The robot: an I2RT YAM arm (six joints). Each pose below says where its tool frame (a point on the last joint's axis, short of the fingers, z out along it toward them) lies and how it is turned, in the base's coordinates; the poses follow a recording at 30 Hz.
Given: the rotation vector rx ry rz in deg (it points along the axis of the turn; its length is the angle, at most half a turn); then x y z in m.
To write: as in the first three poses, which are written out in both.
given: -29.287 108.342 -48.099 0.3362 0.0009 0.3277
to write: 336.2 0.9 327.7 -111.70 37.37 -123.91
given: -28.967 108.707 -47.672 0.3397 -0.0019 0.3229
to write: 339.7 -1.9 322.9 -112.22 37.68 -124.34
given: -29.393 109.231 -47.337 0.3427 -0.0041 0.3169
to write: 342.7 -4.1 316.9 -112.96 37.43 -124.58
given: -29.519 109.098 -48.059 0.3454 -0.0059 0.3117
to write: 345.4 -5.9 311.7 -112.51 36.98 -124.53
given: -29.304 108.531 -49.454 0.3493 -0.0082 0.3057
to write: 349.3 -8.2 305.7 -111.29 36.48 -124.39
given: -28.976 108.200 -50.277 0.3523 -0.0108 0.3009
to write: 352.3 -10.8 300.9 -110.55 36.30 -124.42
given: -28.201 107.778 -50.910 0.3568 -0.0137 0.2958
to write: 356.8 -13.7 295.8 -109.75 36.52 -124.54
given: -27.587 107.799 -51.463 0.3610 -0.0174 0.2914
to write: 361.0 -17.4 291.4 -109.46 36.54 -125.00
